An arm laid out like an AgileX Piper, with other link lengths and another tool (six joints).
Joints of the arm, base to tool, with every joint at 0 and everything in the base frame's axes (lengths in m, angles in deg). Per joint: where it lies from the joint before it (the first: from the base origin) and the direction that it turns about. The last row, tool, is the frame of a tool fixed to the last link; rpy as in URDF.
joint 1: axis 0 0 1 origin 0 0 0.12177
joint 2: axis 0 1 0 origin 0 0 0
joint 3: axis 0 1 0 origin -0.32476 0 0.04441
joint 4: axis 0.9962 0 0.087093 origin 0.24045 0 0.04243
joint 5: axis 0 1 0 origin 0 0 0
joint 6: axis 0.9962 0 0.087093 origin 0.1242 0 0.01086
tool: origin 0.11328 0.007 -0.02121 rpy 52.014 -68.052 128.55
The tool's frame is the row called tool.
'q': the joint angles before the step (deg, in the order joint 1, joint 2, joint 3, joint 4, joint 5, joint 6). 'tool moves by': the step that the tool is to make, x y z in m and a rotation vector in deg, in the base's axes. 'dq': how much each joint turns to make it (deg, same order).
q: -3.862 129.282 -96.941 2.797 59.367 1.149
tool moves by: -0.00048 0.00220 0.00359 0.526 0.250 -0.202
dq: 0.001 -0.155 -0.524 0.544 0.965 0.002
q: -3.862 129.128 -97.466 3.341 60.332 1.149
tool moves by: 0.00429 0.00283 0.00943 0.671 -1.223 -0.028
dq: 0.001 -0.793 -0.757 0.846 0.394 -0.319
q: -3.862 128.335 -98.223 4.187 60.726 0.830
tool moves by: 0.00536 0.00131 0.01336 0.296 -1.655 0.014
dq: -0.001 -1.127 -1.072 0.440 0.581 -0.154
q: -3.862 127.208 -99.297 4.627 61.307 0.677
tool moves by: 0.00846 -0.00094 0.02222 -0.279 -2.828 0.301
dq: 0.000 -1.809 -1.878 -0.093 0.863 -0.206
